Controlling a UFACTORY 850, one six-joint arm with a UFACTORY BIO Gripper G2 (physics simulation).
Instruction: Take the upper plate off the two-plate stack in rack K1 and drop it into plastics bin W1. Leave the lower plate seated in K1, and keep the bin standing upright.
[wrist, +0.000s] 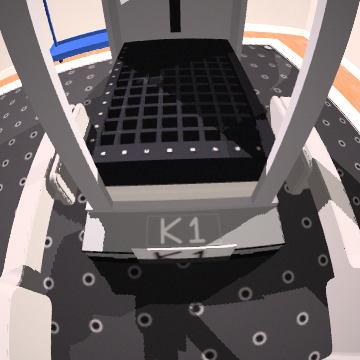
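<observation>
The upper plate (177, 171), black with a grid of square wells, lies level on the stack in rack K1 (120, 222), between its upright posts. A pale strip, the front edge of the lower plate (180, 192), shows directly under it. My gripper (179, 118) has its two white fingers on the left and right sides of the upper plate and is shut on it. The rack posts partly hide the fingertips, so the contact itself is hard to see. No gap shows between the two plates. Bin W1 does not show in the wrist view.
The rack's two front posts rise close inside my fingers, and a grey back panel (210, 22) with a dark slot stands behind the plates. A dark surface (225, 330) with ringed holes lies around the rack. A blue platform (80, 44) is at the back left.
</observation>
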